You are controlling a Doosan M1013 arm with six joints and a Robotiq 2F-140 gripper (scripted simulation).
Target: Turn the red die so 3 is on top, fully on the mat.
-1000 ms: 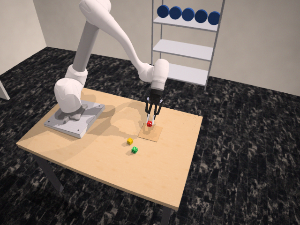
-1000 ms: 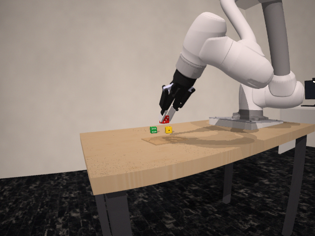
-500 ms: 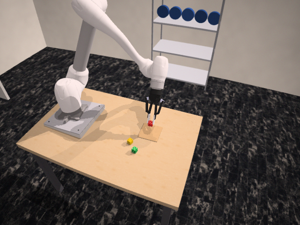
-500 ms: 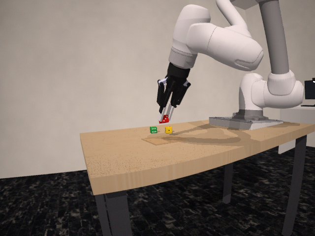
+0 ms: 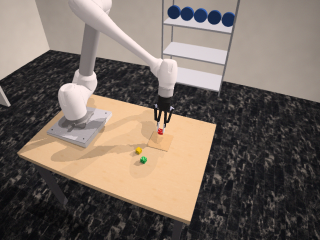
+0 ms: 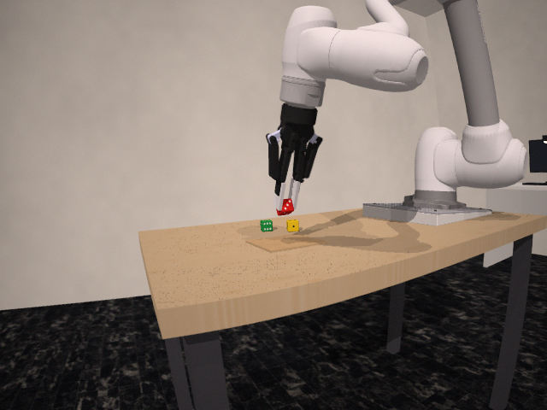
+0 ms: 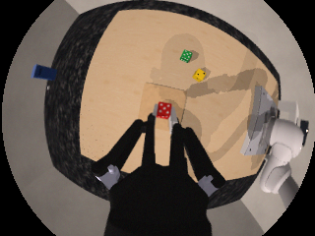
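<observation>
My hand is 3 cm above the red die and 1 cm to the left of it. The rest, counted from my hand: mat: 11 cm below, 2 cm to the right; then green die: 20 cm to the right, 10 cm below, 7 cm behind; then yellow die: 13 cm to the right, 12 cm behind, 10 cm below.
</observation>
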